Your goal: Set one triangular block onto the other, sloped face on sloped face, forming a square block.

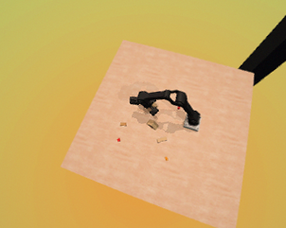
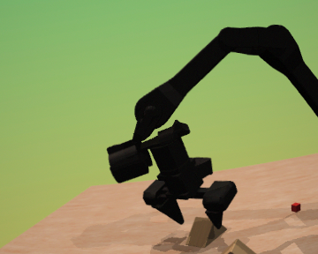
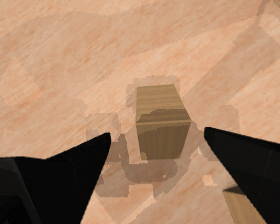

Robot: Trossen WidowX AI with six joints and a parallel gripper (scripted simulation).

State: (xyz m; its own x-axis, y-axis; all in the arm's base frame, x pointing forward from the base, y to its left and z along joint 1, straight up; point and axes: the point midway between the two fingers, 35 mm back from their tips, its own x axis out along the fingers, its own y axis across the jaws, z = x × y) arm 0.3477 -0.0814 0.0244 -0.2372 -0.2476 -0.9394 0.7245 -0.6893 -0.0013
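Now: the tan wooden triangular block 14 cm to the left of my gripper tip, 3 cm behind it and 1 cm below it. Round my gripper tip: small red cube: 23 cm behind, 2 cm to the right, 2 cm below; then small orange piece: 39 cm to the left, 16 cm behind, 3 cm below.
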